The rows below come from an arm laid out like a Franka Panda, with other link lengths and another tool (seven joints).
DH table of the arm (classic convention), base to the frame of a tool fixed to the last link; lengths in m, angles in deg. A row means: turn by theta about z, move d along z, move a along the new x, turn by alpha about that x. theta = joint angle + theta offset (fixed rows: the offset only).
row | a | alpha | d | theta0
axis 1 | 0 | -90 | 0.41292 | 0
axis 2 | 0 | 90 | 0 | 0
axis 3 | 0.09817 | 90 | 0.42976 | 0
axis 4 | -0.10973 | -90 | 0 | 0
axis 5 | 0 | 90 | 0.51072 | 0
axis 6 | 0.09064 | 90 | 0 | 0
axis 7 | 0.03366 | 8.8 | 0.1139 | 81.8
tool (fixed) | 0 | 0 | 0.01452 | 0
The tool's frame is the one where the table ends.
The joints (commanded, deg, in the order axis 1, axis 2, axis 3, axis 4, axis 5, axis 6, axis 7), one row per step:
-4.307 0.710 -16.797 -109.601 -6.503 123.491 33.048
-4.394 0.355 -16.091 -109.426 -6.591 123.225 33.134
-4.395 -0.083 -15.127 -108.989 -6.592 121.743 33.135
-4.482 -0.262 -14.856 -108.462 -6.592 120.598 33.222
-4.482 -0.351 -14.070 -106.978 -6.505 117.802 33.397
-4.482 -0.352 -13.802 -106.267 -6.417 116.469 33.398
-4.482 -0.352 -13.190 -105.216 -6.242 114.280 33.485
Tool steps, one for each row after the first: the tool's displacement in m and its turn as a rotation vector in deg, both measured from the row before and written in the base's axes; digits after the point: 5 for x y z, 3 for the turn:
0.00156 0.00714 0.00569 -0.060 -0.253 0.537
0.00126 0.01149 0.00730 0.269 0.555 0.801
-0.00070 0.00217 0.00581 0.164 0.397 -0.025
0.00172 0.00912 0.01219 0.426 1.112 0.287
0.00041 0.00317 0.00536 0.233 0.568 0.099
0.00095 0.00747 0.00753 0.455 1.025 0.249

